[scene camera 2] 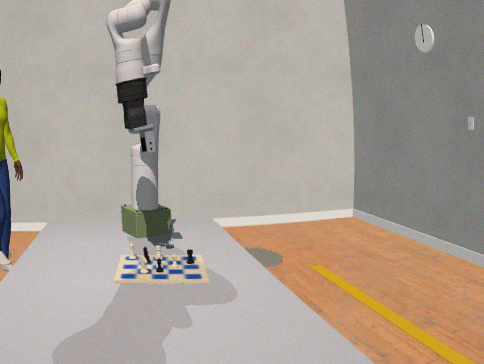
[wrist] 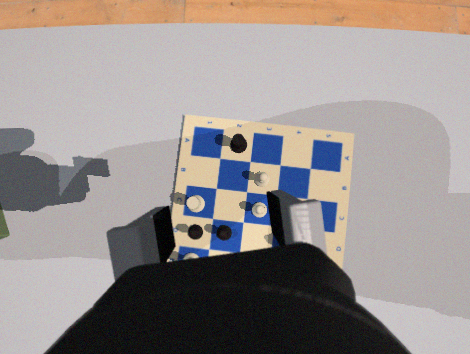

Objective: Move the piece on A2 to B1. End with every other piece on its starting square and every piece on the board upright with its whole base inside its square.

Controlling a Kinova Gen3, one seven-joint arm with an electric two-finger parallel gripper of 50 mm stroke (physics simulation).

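Frame: origin at the arm's base, x up, y back, z right, level; millimetres.
Seen in the pictures: gripper, fingertip midpoint: (scene camera 2: 148, 151) (wrist: 220, 219); arm's base, origin of the base link: (scene camera 2: 145, 207).
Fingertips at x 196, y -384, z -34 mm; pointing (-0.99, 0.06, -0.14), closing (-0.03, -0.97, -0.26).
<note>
Pixels of each thing's top centre, then the offset from my fingertips to it. "spot": a spot on its surface instead.
- black rook, middle of its top: (wrist: 238, 139) (scene camera 2: 189, 250) dx -241, dy +6, dz -92 mm
- chessboard, middle of its top: (wrist: 260, 209) (scene camera 2: 160, 267) dx -274, dy -30, dz -14 mm
- B1, surface spot: (wrist: 202, 172) spot: dx -274, dy +48, dz -52 mm
- white pawn, middle of its top: (wrist: 263, 176) (scene camera 2: 174, 254) dx -243, dy -28, dz -52 mm
- D1, middle of its top: (wrist: 192, 233) dx -243, dy +47, dz +23 mm
- D2, middle of its top: (wrist: 222, 233) dx -243, dy +11, dz +20 mm
The piece on A2, a black rook (scene camera 2: 190, 257) (wrist: 238, 143), stands upright in the board's A row. The chessboard (scene camera 2: 165, 281) (wrist: 348, 175) lies flat on the table. B1 (wrist: 202, 172) is a cream square with no piece on it, diagonally beside A2. A white pawn (scene camera 2: 174, 261) (wrist: 261, 178) stands on B3. A white piece (wrist: 195, 203) stands on C1 and another white piece (wrist: 259, 209) on C3. My gripper (scene camera 2: 148, 150) (wrist: 220, 219) is open and empty, high above the table. In the wrist view its right finger and body hide part of the board.
Black pieces stand on D1 (wrist: 195, 231) and D2 (wrist: 224, 232), and a white piece (wrist: 190, 257) shows partly on E1. The green base block (scene camera 2: 147, 221) is behind the board. A person (scene camera 2: 5, 135) stands at the left edge, beyond the table.
</note>
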